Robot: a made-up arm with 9 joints. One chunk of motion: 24 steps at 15 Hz.
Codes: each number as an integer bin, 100 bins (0 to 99) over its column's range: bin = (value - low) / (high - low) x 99, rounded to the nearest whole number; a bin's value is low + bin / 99 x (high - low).
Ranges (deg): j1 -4..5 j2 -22..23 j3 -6..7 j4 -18..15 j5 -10..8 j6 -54..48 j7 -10..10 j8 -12..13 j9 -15..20
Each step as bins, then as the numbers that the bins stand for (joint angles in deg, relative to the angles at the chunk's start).
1 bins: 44 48 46 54 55 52 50 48 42
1 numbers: 0.00 -0.18 0.04 0.00 0.00 -0.42 0.10 0.12 -0.15
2 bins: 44 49 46 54 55 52 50 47 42
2 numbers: 0.00 0.27 0.04 0.00 0.00 -0.42 0.10 -0.13 -0.15
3 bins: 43 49 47 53 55 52 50 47 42
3 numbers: -0.09 0.27 0.17 -0.33 0.00 -0.42 0.10 -0.13 -0.15
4 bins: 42 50 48 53 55 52 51 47 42
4 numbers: -0.18 0.73 0.30 -0.33 0.00 -0.42 0.30 -0.13 -0.15
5 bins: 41 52 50 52 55 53 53 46 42
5 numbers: -0.27 1.64 0.57 -0.67 0.00 0.61 0.71 -0.38 -0.15
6 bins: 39 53 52 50 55 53 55 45 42
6 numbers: -0.45 2.09 0.83 -1.33 0.00 0.61 1.11 -0.64 -0.15
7 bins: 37 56 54 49 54 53 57 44 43
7 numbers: -0.64 3.45 1.09 -1.67 -0.18 0.61 1.52 -0.89 0.20
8 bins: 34 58 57 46 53 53 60 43 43
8 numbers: -0.91 4.36 1.48 -2.67 -0.36 0.61 2.12 -1.14 0.20
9 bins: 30 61 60 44 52 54 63 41 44
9 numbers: -1.27 5.73 1.88 -3.33 -0.55 1.64 2.73 -1.65 0.56
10 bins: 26 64 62 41 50 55 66 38 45
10 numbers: -1.64 7.09 2.14 -4.33 -0.91 2.67 3.33 -2.40 0.91
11 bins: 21 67 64 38 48 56 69 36 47
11 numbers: -2.09 8.45 2.40 -5.33 -1.27 3.70 3.94 -2.91 1.62
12 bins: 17 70 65 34 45 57 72 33 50
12 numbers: -2.45 9.82 2.54 -6.67 -1.82 4.73 4.55 -3.67 2.68
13 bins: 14 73 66 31 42 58 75 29 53
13 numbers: -2.73 11.18 2.67 -7.67 -2.36 5.76 5.15 -4.68 3.74
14 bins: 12 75 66 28 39 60 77 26 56
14 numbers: -2.91 12.09 2.67 -8.67 -2.91 7.82 5.56 -5.43 4.80
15 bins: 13 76 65 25 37 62 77 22 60
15 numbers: -2.82 12.55 2.54 -9.67 -3.27 9.88 5.56 -6.44 6.21
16 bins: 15 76 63 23 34 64 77 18 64
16 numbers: -2.64 12.55 2.27 -10.33 -3.82 11.94 5.56 -7.45 7.63
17 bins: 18 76 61 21 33 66 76 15 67
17 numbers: -2.36 12.55 2.01 -11.00 -4.00 14.00 5.35 -8.21 8.69
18 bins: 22 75 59 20 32 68 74 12 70
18 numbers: -2.00 12.09 1.75 -11.33 -4.18 16.06 4.95 -8.97 9.75
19 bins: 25 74 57 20 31 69 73 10 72
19 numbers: -1.73 11.64 1.48 -11.33 -4.36 17.09 4.75 -9.47 10.45
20 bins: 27 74 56 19 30 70 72 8 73
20 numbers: -1.55 11.64 1.35 -11.67 -4.55 18.12 4.55 -9.98 10.81
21 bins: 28 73 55 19 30 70 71 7 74
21 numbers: -1.45 11.18 1.22 -11.67 -4.55 18.12 4.34 -10.23 11.16
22 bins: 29 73 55 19 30 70 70 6 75
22 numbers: -1.36 11.18 1.22 -11.67 -4.55 18.12 4.14 -10.48 11.52
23 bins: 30 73 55 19 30 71 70 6 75
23 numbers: -1.27 11.18 1.22 -11.67 -4.55 19.15 4.14 -10.48 11.52
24 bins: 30 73 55 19 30 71 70 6 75
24 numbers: -1.27 11.18 1.22 -11.67 -4.55 19.15 4.14 -10.48 11.52
